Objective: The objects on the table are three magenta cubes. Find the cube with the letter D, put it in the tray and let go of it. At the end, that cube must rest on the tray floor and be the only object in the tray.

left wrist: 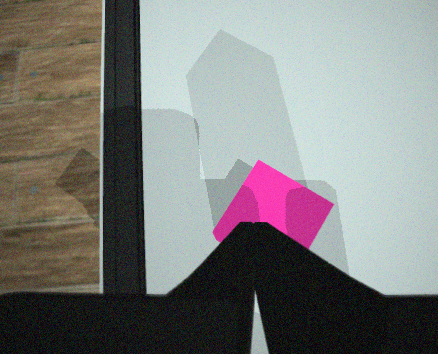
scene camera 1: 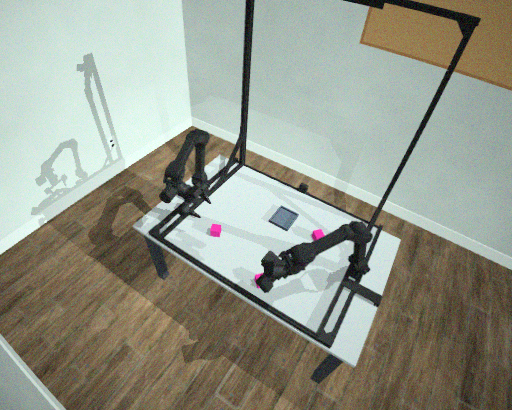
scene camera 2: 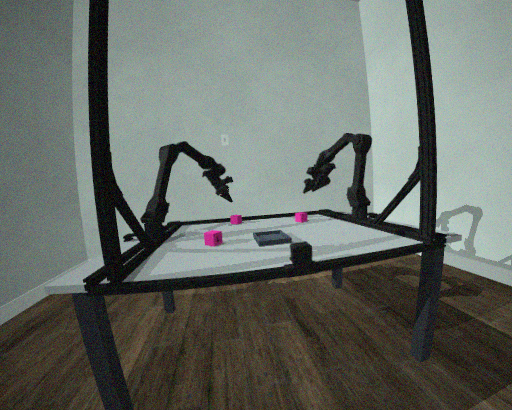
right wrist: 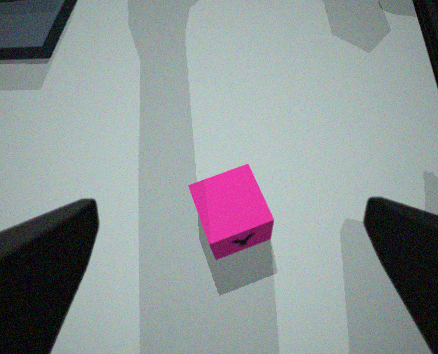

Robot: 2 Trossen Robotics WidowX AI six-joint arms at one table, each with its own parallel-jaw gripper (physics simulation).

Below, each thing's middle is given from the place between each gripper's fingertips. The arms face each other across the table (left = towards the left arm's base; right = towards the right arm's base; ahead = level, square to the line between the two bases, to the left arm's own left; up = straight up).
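Scene:
My left hand: 11 cm above the tray [right wrist: 36,36], 41 cm past it, 11 cm to the left of it.
Tray from my right hand: 14 cm below, 30 cm behind, 28 cm to the left.

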